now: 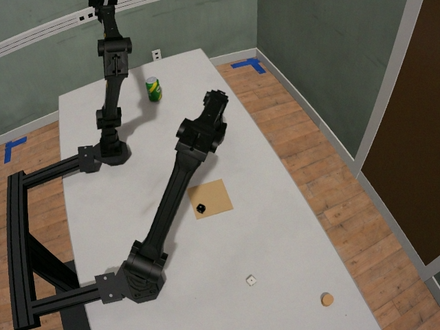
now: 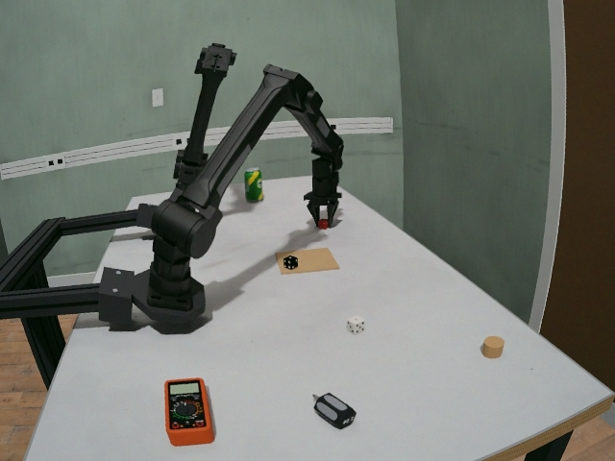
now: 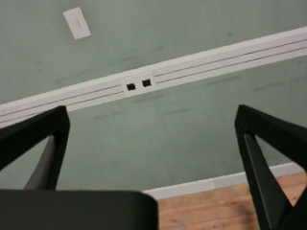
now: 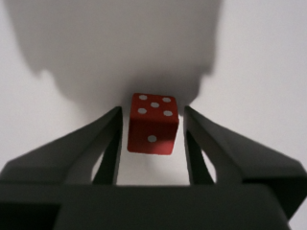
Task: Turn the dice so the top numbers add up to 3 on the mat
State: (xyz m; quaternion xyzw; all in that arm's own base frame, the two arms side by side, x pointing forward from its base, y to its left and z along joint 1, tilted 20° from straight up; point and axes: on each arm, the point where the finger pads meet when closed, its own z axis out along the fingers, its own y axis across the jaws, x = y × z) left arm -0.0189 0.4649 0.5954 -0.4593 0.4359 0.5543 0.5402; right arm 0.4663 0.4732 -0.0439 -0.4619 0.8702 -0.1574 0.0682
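Now: the red die right at my right hand. Also, from my right hand: black device: 84 cm to the right, 19 cm behind; then tan mat: 24 cm to the right, 11 cm behind, 1 cm below; then cork cylinder: 78 cm to the right, 12 cm ahead.
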